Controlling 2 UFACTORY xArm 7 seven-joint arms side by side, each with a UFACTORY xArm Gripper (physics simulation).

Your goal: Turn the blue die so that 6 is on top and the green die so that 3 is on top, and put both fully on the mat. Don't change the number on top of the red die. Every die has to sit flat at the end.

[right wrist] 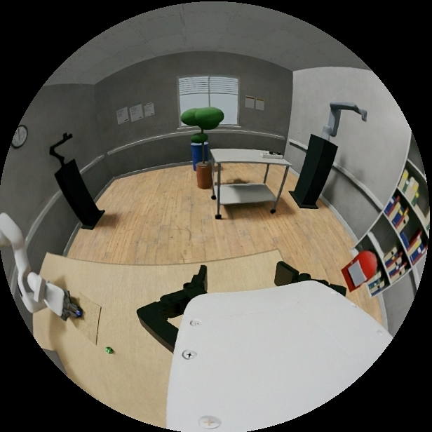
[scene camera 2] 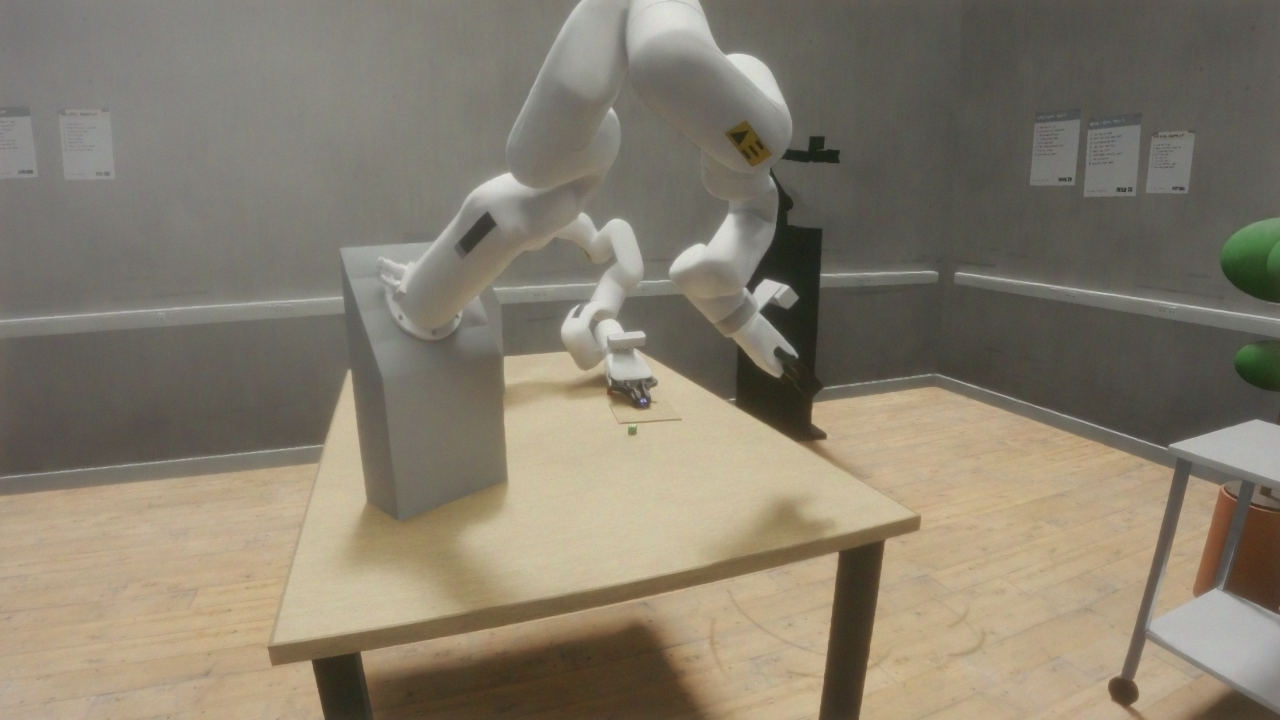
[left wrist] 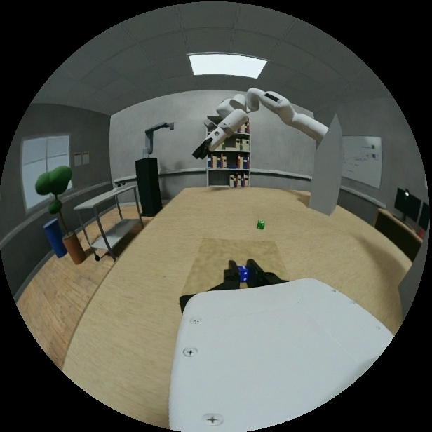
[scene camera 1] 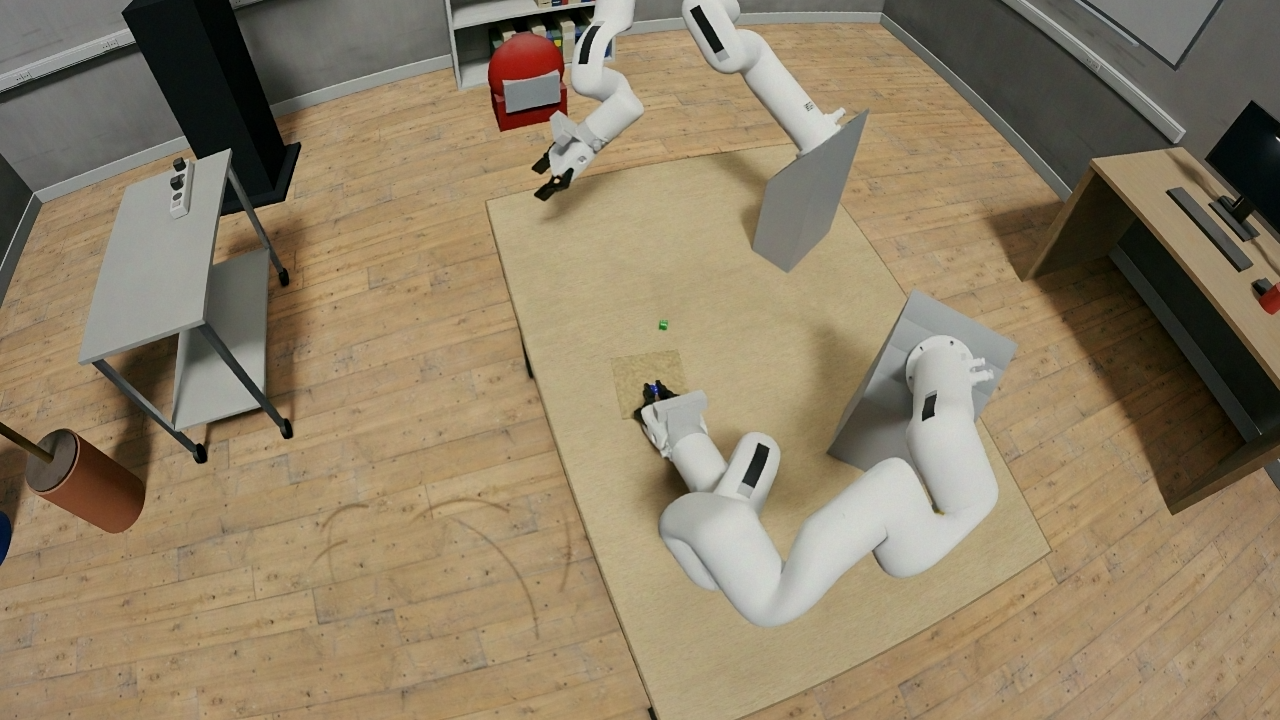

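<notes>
The blue die is between the fingertips of my left gripper, which is shut on it and lies nearly level, low over the mat. The green die sits on the table beyond the mat in the left wrist view. Its top number is too small to read surely. The red die does not show clearly. My right gripper is open and empty, raised near the table's far corner.
The wooden table carries two grey arm pedestals. The left arm reaches low across the lower part of the table in scene camera 1. A grey cart stands on the floor beside the table.
</notes>
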